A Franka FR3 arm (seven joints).
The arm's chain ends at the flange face. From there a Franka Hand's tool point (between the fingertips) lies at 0.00 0.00 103.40 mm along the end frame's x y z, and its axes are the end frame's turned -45 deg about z.
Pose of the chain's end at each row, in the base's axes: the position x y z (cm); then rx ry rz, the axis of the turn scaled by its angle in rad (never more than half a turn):
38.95, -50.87, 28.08, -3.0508, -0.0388, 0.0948
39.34, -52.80, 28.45, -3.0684, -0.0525, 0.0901
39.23, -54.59, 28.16, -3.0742, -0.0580, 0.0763
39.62, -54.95, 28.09, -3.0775, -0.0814, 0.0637
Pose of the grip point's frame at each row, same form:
38.30, -49.96, 17.80, -2.7893, -1.1971, 0.0353
38.72, -52.07, 18.15, -2.8001, -1.2164, 0.0411
38.70, -53.92, 17.86, -2.8059, -1.2248, 0.0316
39.18, -54.32, 17.78, -2.8025, -1.2486, 0.0220

